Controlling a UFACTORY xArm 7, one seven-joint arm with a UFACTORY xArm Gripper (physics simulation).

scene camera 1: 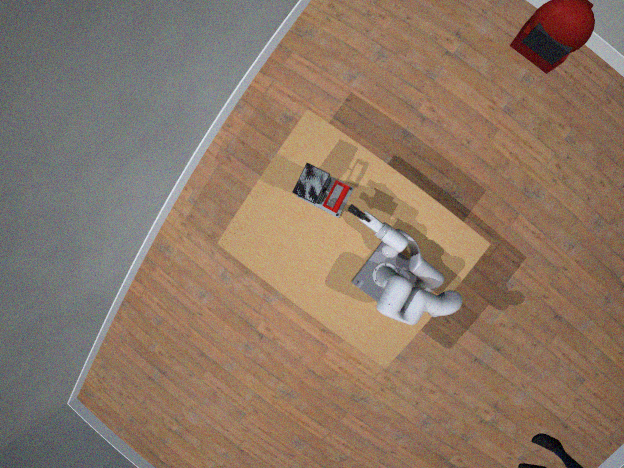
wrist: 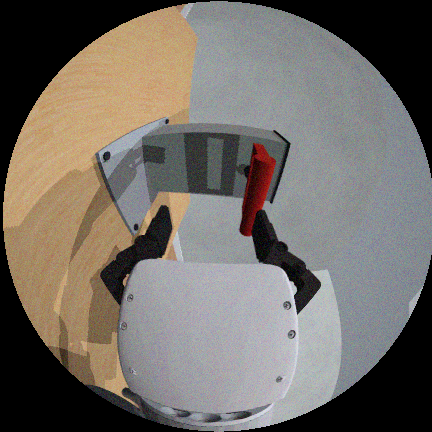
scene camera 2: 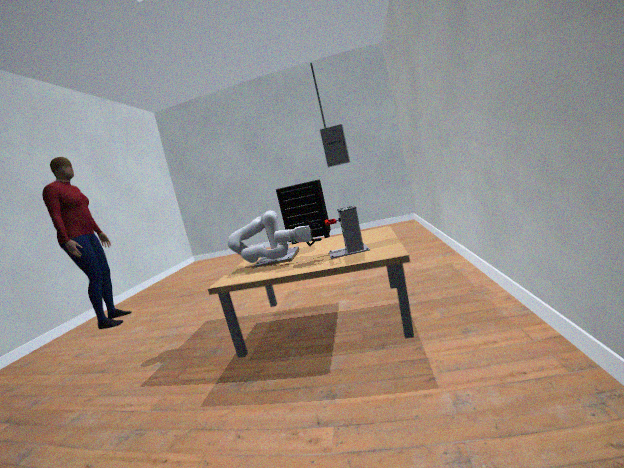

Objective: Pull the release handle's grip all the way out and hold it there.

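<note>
The release handle's red grip point(scene camera 1: 342, 198) point(scene camera 2: 330, 221) point(wrist: 257, 195) is a rectangular frame on the robot-facing side of a grey upright housing point(scene camera 1: 312, 183) point(scene camera 2: 351, 231) point(wrist: 215, 160). How far out the grip stands is too small to tell. My gripper point(scene camera 1: 351, 208) point(scene camera 2: 317, 240) point(wrist: 211, 218) is wide open and empty, on the robot's side of the grip and lower than it in the second scene view. In the wrist view the grip's near end shows just inside the right fingertip, partly overlapped by it. Whether they touch cannot be told.
The housing's foot plate point(scene camera 2: 342, 253) point(wrist: 125, 185) rests on the wooden table point(scene camera 1: 282, 221) point(scene camera 2: 302, 276) point(wrist: 100, 75). The arm's grey base plate point(scene camera 1: 370, 274) is on the same table. A black rack point(scene camera 2: 298, 186), a hanging grey box point(scene camera 2: 335, 146) and a person point(scene camera 2: 70, 216) are farther off.
</note>
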